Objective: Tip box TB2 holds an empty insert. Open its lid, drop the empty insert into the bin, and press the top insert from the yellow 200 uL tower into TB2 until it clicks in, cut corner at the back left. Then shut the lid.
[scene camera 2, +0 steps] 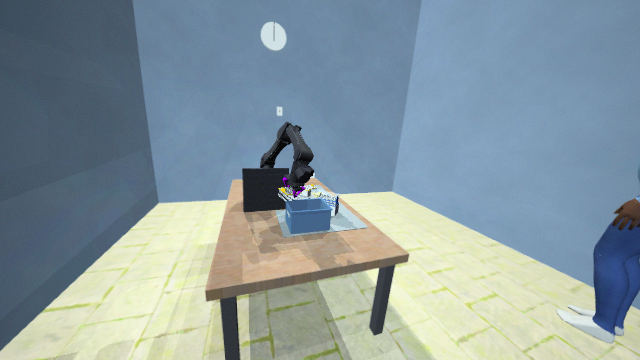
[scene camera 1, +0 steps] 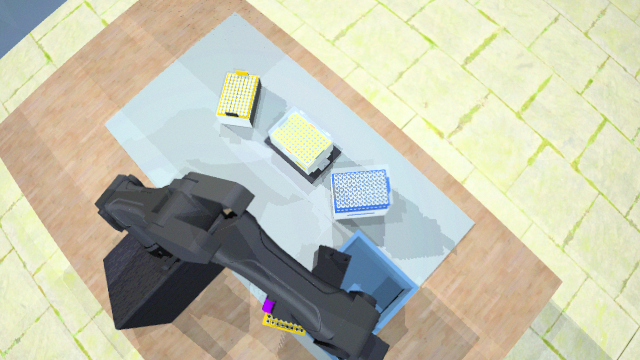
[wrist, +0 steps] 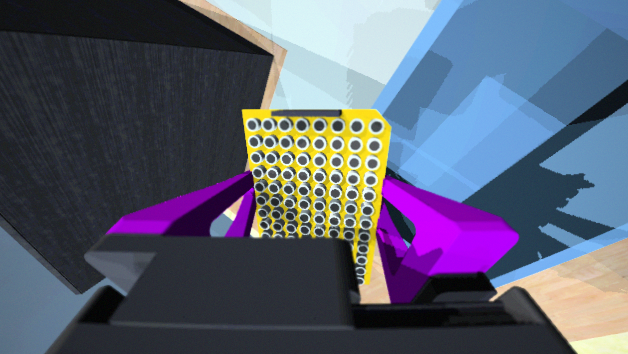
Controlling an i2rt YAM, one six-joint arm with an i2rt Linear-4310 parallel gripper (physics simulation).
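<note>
My gripper [scene camera 2: 291, 189] [wrist: 313, 176] is shut on a yellow insert [scene camera 1: 284, 324] [scene camera 2: 283, 194] [wrist: 310, 145], its purple fingers on two opposite sides. The insert shows rows of pale, ringed tip tops, a dark tab and a cut corner at upper right in the wrist view. It hangs above the table beside the blue bin [scene camera 1: 387, 259] [scene camera 2: 307, 220] [wrist: 412, 50]. In scene camera 1, a yellow-topped rack [scene camera 1: 239, 95] stands at upper left and a clear-walled box with pale yellow dots [scene camera 1: 301, 139] stands on a dark base. No TB2 label is readable. The arm covers part of the bin.
A blue-topped rack [scene camera 1: 360, 190] stands between the dotted box and the bin. A tall black block [scene camera 1: 155, 295] [scene camera 2: 265, 190] [wrist: 125, 125] stands on the other side of the held insert from the bin. A pale mat [scene camera 1: 230, 40] lies on the wooden table [scene camera 1: 70, 95] [scene camera 2: 300, 275].
</note>
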